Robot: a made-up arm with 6 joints. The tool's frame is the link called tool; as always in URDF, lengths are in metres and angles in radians. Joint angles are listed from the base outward.
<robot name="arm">
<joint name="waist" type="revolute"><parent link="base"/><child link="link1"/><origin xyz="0.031 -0.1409 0.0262" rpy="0 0 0"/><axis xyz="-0.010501 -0.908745 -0.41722"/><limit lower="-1.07" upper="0.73"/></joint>
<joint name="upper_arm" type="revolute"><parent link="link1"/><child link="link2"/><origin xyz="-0.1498 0.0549 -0.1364" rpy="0 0 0"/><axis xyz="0.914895 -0.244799 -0.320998"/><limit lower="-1.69" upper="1.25"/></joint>
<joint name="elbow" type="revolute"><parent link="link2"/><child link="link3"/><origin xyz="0.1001 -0.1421 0.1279" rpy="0 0 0"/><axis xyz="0.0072 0.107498 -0.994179"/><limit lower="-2.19" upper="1.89"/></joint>
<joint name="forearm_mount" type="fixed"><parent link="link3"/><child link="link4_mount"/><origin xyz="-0.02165 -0.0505 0.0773" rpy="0 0 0"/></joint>
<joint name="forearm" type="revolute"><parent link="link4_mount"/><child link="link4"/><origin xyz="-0.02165 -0.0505 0.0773" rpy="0 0 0"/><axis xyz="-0.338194 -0.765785 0.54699"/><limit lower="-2.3" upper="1.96"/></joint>
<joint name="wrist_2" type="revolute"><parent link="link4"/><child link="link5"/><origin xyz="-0.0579 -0.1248 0.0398" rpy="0 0 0"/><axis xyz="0 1 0"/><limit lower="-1.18" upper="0.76"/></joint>
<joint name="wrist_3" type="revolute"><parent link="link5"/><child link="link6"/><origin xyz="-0.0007 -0.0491 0.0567" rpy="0 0 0"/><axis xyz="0.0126 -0.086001 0.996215"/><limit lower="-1.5" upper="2.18"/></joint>
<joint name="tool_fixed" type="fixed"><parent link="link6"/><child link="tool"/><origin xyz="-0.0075 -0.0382 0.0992" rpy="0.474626 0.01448 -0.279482"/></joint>
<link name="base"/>
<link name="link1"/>
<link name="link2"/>
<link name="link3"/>
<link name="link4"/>
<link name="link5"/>
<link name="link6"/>
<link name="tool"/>
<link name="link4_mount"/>
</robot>
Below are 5 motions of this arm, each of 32 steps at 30 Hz.
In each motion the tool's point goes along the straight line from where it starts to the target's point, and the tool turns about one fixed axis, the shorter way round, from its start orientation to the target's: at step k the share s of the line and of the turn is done. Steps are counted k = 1, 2, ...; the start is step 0. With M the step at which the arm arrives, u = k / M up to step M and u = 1 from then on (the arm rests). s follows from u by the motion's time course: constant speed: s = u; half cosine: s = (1 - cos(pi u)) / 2; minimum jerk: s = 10 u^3 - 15 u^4 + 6 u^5.
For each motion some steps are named. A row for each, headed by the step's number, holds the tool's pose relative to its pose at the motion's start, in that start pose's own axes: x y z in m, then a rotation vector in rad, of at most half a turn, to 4 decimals.
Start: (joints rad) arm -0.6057 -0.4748 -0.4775 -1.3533 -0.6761 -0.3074
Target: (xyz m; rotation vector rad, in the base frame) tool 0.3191 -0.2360 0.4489 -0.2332 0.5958 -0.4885
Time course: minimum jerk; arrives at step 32
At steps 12, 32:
12: -0.0116 -0.0071 0.0011 0.0099 -0.0073 0.0366
32: -0.0423 -0.0259 0.0041 0.0361 -0.0264 0.1331

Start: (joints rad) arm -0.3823 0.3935 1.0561 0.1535 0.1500 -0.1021
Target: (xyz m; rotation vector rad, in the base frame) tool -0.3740 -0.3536 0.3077 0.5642 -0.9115 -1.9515
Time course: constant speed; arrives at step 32
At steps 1, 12, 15, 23, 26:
1: -0.0036 -0.0047 -0.0040 0.0287 -0.0224 -0.0109
12: -0.0430 -0.0560 -0.0483 0.3443 -0.2693 -0.1305
15: -0.0538 -0.0700 -0.0604 0.4304 -0.3366 -0.1631
23: -0.0825 -0.1073 -0.0925 0.6599 -0.5161 -0.2501
26: -0.0933 -0.1213 -0.1046 0.7460 -0.5834 -0.2828

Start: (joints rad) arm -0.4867 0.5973 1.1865 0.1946 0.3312 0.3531
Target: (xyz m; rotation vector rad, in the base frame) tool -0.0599 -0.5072 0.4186 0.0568 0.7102 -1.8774
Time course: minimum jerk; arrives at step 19
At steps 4, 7, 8, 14, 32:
4: -0.0045 0.0122 0.0003 -0.0154 -0.0276 -0.0484
7: -0.0178 0.0486 0.0013 -0.0613 -0.1099 -0.1929
8: -0.0239 0.0652 0.0017 -0.0822 -0.1473 -0.2586
14: -0.0595 0.1622 0.0043 -0.2046 -0.3666 -0.6435
32: -0.0674 0.1839 0.0048 -0.2320 -0.4156 -0.7295

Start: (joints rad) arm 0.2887 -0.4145 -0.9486 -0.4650 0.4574 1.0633
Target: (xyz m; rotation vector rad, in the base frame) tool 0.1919 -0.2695 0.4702 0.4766 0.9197 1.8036
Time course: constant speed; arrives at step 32
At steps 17, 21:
17: -0.0235 0.0064 0.0088 -0.1219 -0.0076 0.4373
21: -0.0291 0.0080 0.0108 -0.1505 -0.0094 0.5401

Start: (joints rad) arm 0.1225 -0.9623 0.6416 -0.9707 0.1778 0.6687
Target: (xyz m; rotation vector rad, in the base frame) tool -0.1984 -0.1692 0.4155 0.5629 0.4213 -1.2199
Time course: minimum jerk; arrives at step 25
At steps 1, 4, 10, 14, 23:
1: 0.0001 -0.0001 0.0000 0.0001 0.0001 -0.0002
4: 0.0029 -0.0049 0.0001 0.0067 0.0078 -0.0102
10: 0.0285 -0.0493 0.0007 0.0673 0.0782 -0.1016
14: 0.0550 -0.0950 0.0014 0.1297 0.1507 -0.1958
23: 0.0895 -0.1547 0.0023 0.2111 0.2453 -0.3187

